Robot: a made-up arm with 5 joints.
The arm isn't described. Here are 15 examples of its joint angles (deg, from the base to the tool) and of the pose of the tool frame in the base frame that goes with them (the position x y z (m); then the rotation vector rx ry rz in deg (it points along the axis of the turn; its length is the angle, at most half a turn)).
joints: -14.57 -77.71 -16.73 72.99 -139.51
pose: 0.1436 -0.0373 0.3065 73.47 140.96 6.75
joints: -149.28 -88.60 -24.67 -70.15 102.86
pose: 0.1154 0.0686 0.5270 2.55 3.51 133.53
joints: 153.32 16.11 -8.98 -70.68 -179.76
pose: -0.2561 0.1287 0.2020 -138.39 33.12 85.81
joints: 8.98 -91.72 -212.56 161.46 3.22
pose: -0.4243 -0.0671 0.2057 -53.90 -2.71 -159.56
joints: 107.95 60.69 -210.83 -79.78 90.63
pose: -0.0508 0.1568 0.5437 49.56 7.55 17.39
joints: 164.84 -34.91 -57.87 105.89 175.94
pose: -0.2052 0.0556 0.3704 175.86 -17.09 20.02
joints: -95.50 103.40 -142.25 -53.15 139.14
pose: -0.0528 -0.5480 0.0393 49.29 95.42 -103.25
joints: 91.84 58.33 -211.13 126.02 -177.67
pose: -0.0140 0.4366 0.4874 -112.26 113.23 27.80
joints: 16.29 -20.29 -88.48 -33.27 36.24
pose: 0.1736 0.0507 0.7434 -46.03 8.10 -121.87
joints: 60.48 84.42 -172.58 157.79 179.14
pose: 0.2114 0.3734 0.1063 58.15 -98.05 39.41
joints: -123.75 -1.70 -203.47 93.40 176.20
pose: 0.0256 0.0383 0.7932 71.52 41.34 -109.39
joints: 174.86 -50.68 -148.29 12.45 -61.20
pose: 0.4039 -0.0363 0.7304 -3.24 6.09 -66.27
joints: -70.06 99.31 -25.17 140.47 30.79
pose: -0.0008 0.0023 0.1467 28.53 -34.51 135.36
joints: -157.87 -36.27 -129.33 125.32 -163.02
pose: -0.0430 -0.0175 0.6659 157.46 7.08 -54.47
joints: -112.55 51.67 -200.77 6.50 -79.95
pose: -0.1161 -0.2796 0.7242 35.97 -10.52 -12.05
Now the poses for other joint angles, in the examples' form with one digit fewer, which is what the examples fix.
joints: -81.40 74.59 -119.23 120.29 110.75
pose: 0.057 -0.375 -0.032 -13.7 -128.9 -97.4
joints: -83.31 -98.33 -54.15 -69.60 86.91
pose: -0.039 0.331 0.497 5.4 -63.2 -164.9
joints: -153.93 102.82 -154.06 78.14 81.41
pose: -0.445 -0.218 -0.156 74.9 142.8 31.1
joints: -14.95 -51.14 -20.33 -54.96 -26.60
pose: 0.133 -0.035 0.518 67.6 6.9 125.9
